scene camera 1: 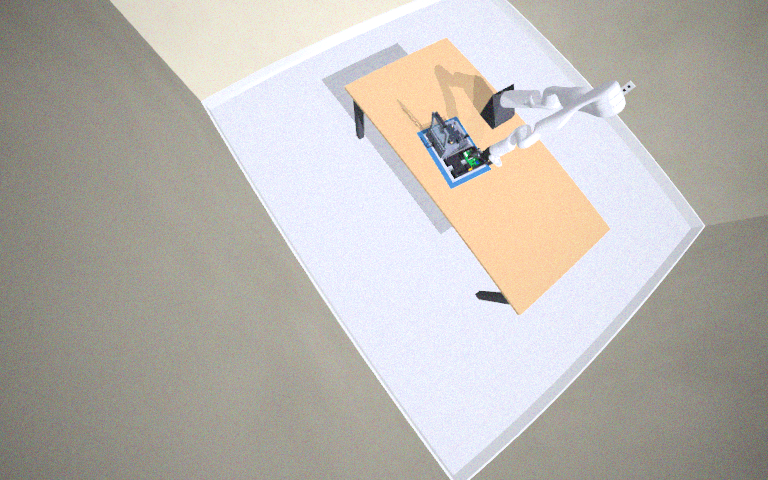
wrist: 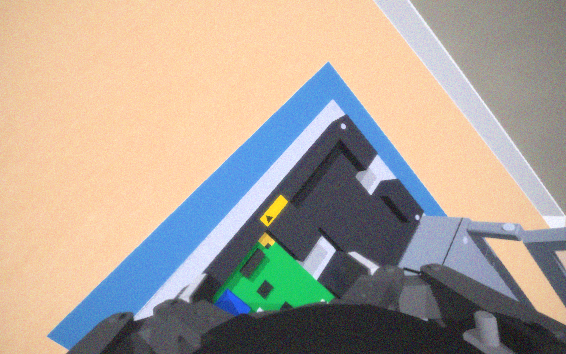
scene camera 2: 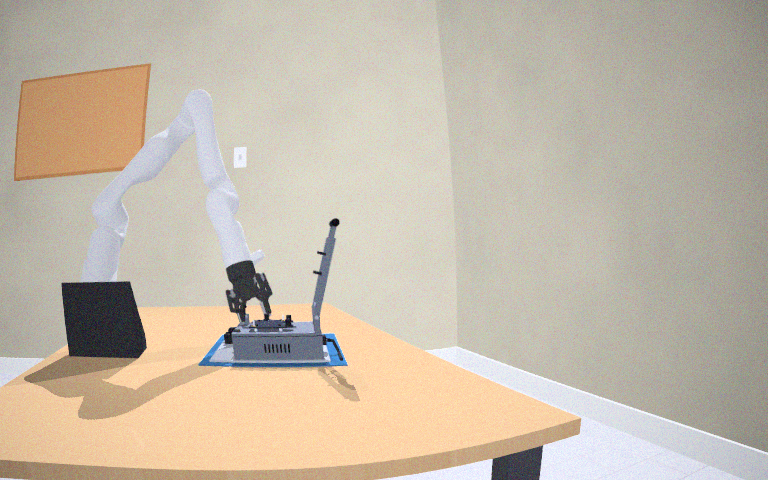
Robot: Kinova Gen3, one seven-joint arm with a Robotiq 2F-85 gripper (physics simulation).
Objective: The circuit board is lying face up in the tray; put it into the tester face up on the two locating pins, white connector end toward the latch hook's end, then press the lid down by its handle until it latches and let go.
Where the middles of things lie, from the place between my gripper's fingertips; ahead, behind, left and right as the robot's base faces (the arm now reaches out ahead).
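Green circuit board (wrist: 271, 279): 30 mm to the right of my hand, 30 mm behind it, 20 mm below it. Lid (scene camera 2: 327, 253): 110 mm ahead of my hand, 240 mm to the right of it, 140 mm above it.
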